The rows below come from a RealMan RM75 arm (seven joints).
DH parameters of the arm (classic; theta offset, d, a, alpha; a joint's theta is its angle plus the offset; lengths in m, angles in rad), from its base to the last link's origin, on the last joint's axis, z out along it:
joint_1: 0 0.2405 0 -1.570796
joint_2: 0 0 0 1.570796
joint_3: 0 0.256 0 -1.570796
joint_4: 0 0 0 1.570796
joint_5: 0 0.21 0 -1.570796
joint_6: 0 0 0 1.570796
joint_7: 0 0.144 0 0
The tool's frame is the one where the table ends.
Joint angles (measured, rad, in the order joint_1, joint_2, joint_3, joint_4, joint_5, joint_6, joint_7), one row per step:
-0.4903, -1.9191, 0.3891, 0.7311, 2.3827, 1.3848, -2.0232
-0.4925, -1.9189, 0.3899, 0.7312, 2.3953, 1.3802, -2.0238
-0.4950, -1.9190, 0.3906, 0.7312, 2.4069, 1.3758, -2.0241
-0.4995, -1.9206, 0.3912, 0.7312, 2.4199, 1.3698, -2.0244
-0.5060, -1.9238, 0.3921, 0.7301, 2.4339, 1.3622, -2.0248
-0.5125, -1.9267, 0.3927, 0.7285, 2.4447, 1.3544, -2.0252
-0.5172, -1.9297, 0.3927, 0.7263, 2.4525, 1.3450, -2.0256
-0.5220, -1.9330, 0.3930, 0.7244, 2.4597, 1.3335, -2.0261
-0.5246, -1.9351, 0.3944, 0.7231, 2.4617, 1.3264, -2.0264
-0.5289, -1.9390, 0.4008, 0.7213, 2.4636, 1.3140, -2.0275
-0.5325, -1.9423, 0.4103, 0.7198, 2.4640, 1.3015, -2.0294
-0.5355, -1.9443, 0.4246, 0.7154, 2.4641, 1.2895, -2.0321
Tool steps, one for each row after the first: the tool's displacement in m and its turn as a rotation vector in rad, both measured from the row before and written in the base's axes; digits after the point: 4 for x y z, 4 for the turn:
-0.0010, 0.0002, -0.0002, -0.0057, 0.0112, 0.0036
-0.0007, 0.0003, -0.0004, -0.0053, 0.0103, 0.0027
-0.0002, 0.0010, -0.0010, -0.0056, 0.0109, 0.0017
0.0004, 0.0015, -0.0020, -0.0067, 0.0104, 0.0007
0.0007, 0.0018, -0.0018, -0.0043, 0.0083, -0.0001
0.0002, 0.0014, -0.0016, -0.0009, 0.0065, 0.0016
0.0002, 0.0017, -0.0016, 0.0008, 0.0075, 0.0016
0.0003, 0.0011, -0.0011, 0.0011, 0.0034, 0.0002
0.0009, 0.0021, -0.0022, 0.0000, 0.0065, -0.0011
0.0009, 0.0021, -0.0021, -0.0008, 0.0073, -0.0015
0.0008, 0.0017, -0.0027, -0.0056, 0.0077, -0.0012

